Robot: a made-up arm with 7 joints.
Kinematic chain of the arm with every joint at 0, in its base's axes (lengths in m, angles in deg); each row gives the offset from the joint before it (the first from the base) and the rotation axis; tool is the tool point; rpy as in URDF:
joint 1: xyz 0 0 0 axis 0.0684 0.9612 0.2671
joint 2: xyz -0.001 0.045 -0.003 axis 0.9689 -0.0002 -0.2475
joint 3: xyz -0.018 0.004 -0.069 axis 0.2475 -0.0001 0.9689
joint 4: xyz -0.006 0 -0.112 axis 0.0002 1 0
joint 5: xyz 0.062 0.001 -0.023 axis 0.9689 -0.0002 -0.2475
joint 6: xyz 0.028 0 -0.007 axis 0.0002 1 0
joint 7: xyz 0.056 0 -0.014 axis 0.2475 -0.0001 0.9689
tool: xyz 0 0 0 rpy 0 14.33 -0.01
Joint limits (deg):
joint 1: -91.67..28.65
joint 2: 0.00..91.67
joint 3: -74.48..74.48
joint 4: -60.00..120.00
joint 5: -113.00..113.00
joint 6: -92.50..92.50
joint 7: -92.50..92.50
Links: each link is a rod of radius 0.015 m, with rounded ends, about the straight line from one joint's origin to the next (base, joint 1, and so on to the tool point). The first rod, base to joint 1, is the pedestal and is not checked.
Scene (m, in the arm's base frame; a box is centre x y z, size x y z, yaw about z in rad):
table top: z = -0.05
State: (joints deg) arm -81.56 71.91 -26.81 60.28 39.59 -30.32 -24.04
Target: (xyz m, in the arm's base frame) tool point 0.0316 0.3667 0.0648
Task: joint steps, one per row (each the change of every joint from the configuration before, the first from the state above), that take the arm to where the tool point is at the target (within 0.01 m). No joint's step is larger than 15 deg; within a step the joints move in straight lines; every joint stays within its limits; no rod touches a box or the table.
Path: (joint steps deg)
1: 10.04 2.82 14.47 3.19 -7.77 0.64 0.00
2: 10.04 2.83 14.47 3.20 -7.77 0.64 0.00
3: 10.04 2.82 14.47 3.19 -7.77 0.63 0.00
4: 10.04 2.82 14.47 3.20 -7.77 0.64 0.00
5: 10.04 2.82 14.47 3.19 -7.77 0.64 0.00
6: 10.04 2.83 14.47 3.20 -7.78 0.64 0.00
7: 10.04 2.82 14.47 3.19 -7.77 0.63 0.00

